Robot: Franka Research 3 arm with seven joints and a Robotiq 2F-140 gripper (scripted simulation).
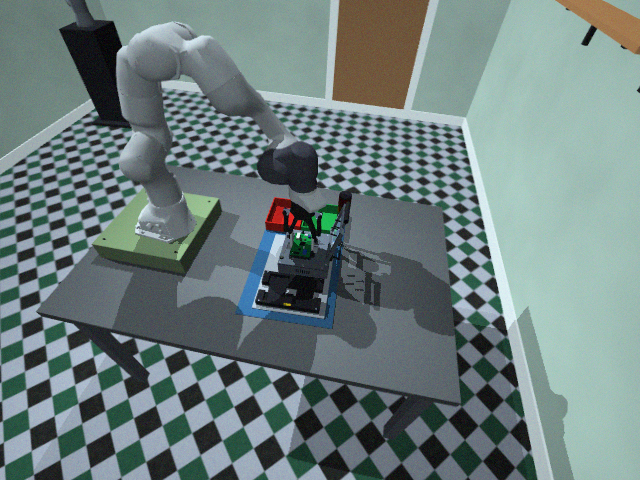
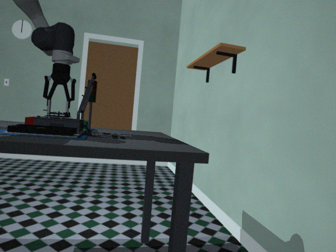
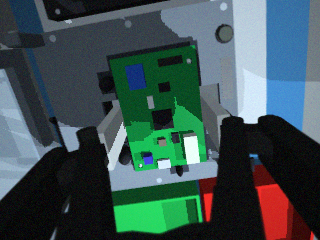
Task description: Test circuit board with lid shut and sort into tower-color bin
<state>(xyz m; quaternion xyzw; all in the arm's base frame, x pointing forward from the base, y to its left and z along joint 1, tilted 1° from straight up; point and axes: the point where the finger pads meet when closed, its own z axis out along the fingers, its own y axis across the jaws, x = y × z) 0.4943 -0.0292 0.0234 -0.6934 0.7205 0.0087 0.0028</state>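
Now: the green circuit board 2 cm below my hand. The rest, counted from my hand: tester lid (12 cm ahead, 8 cm above); then tester plate (3 cm below, 1 cm to the left, 1 cm ahead); then black latch hook (6 cm to the left, 6 cm behind, 1 cm below).
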